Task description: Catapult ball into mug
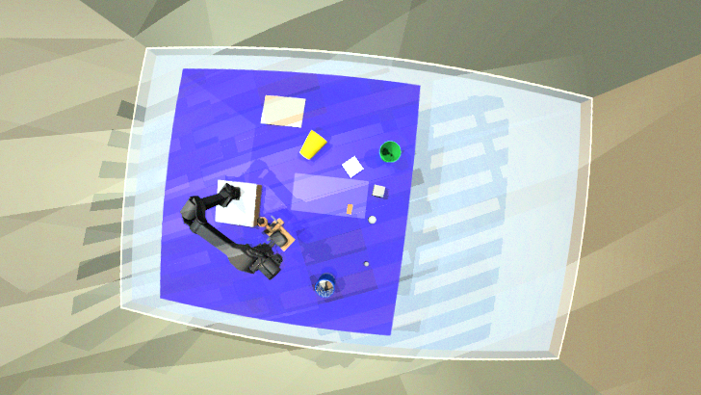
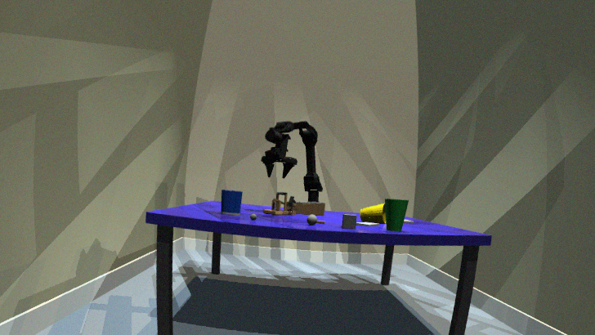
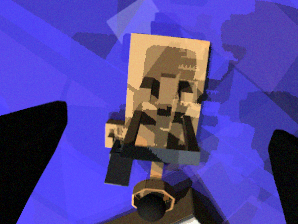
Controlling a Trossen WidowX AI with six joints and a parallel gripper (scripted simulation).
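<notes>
The black ball lies 11 cm behind my gripper tip, 9 cm to the left of it and 11 cm below it. Also, from my gripper tip: blue mug 22 cm ahead, 18 cm to the right, 15 cm below; then wooden catapult 5 cm behind, 7 cm to the left, 12 cm below; then catapult frame 4 cm behind, 4 cm to the left, 9 cm below.
</notes>
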